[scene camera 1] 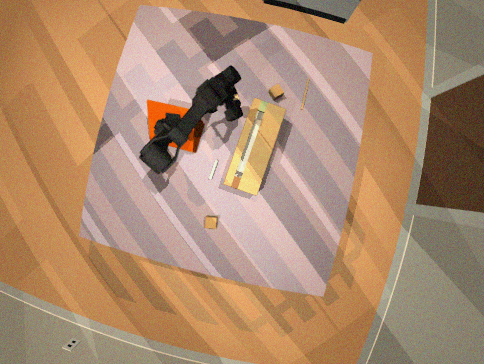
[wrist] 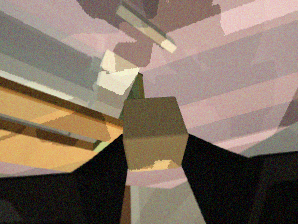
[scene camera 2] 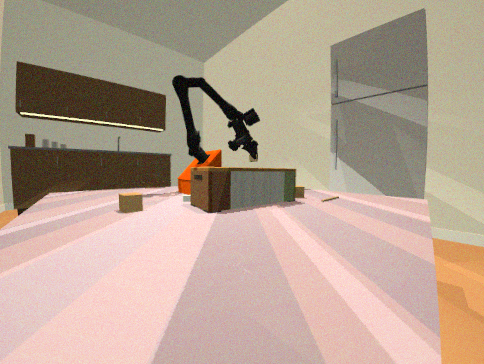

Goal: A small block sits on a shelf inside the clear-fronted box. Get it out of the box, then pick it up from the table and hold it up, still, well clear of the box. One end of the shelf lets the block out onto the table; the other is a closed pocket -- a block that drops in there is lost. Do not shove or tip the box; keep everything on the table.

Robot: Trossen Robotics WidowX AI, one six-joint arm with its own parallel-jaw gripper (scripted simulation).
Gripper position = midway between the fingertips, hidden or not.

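My gripper [wrist: 151,137]. Box [scene camera 2: 213,189], [scene camera 1: 254,148] and [wrist: 69,98]. Tan block [wrist: 155,137].
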